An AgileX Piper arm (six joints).
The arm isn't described. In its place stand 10 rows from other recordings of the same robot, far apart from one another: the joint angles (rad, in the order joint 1, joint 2, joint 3, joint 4, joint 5, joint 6), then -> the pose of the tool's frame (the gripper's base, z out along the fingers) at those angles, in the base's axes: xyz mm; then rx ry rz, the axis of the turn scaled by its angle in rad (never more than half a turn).
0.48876 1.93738 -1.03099 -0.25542 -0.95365 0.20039 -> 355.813, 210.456, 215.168, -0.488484, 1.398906, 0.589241
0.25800 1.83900 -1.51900 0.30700 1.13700 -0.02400 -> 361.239, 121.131, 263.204, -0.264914, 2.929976, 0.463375
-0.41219 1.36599 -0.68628 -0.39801 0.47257 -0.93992 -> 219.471, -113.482, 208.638, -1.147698, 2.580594, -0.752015
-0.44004 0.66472 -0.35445 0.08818 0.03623 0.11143 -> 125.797, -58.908, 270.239, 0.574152, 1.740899, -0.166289
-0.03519 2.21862 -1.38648 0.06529 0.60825 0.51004 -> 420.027, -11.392, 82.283, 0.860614, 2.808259, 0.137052
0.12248 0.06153 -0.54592 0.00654 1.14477 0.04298 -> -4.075, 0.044, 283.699, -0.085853, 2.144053, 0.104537
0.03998 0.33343 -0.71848 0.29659 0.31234 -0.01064 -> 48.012, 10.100, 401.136, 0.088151, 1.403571, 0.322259
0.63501 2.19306 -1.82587 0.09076 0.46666 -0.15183 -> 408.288, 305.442, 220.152, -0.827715, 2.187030, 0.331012
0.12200 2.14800 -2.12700 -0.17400 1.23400 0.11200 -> 469.121, 42.538, 294.687, -0.046204, 2.716482, -0.173214
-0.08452 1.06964 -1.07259 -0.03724 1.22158 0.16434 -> 183.718, -18.760, 351.400, 0.328614, 2.680946, -0.027001
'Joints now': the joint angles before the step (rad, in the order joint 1, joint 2, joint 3, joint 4, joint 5, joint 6). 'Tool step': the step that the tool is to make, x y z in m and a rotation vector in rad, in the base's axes. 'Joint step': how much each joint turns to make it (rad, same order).
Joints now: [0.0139 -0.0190 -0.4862 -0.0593 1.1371 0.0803]
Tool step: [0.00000 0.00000 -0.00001 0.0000 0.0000 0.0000]
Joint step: [0.0000 0.0000 0.0000 0.0000 0.0000 0.0000]
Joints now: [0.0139 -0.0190 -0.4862 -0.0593 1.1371 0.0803]
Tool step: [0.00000 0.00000 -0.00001 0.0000 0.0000 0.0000]
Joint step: [0.0000 0.0000 0.0000 0.0000 0.0000 0.0000]
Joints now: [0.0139 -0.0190 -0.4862 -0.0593 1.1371 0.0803]
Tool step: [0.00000 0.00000 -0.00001 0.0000 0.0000 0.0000]
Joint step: [0.0000 0.0000 0.0000 0.0000 0.0000 0.0000]
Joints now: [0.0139 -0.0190 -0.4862 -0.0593 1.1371 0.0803]
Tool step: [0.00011 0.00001 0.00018 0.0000 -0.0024 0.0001]
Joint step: [0.0000 0.0000 0.0000 0.0000 -0.0024 0.0000]
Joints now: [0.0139 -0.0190 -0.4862 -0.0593 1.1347 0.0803]
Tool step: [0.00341 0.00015 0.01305 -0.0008 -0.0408 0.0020]
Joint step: [-0.0001 0.0356 -0.0344 0.0000 -0.0421 0.0000]
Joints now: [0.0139 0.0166 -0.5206 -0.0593 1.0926 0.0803]
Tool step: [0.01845 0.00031 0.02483 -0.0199 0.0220 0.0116]
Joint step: [-0.0001 0.1444 -0.0768 -0.0008 -0.0464 -0.0200]
